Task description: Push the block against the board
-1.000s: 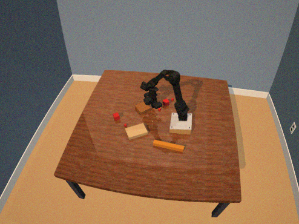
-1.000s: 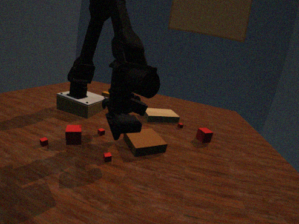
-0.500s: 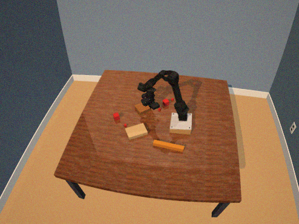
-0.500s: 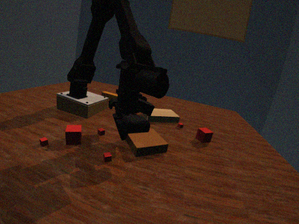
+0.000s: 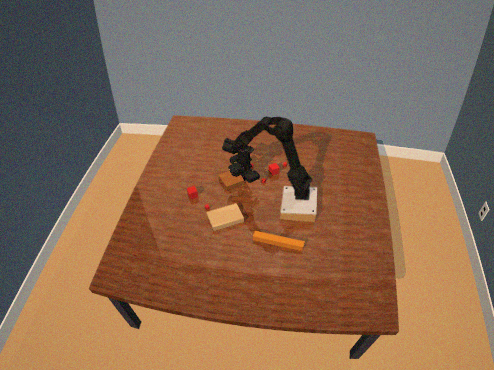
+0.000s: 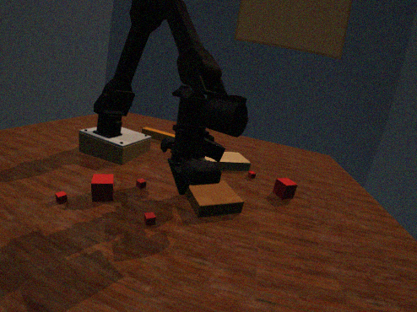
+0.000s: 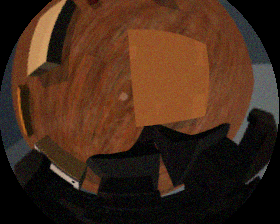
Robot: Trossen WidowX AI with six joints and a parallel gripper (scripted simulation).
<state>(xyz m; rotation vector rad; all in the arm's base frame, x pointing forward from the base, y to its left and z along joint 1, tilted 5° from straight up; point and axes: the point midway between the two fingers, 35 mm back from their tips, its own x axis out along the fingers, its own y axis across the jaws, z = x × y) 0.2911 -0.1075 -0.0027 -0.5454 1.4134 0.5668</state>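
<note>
Right now my gripper tip is 7 cm short of the brown square block, 1 cm to the right of it and 1 cm below it. Also, from my gripper tip: pale tan flat board: 26 cm to the left, 4 cm ahead, 1 cm above; long orange board: 35 cm to the left, 21 cm behind, 1 cm above.
</note>
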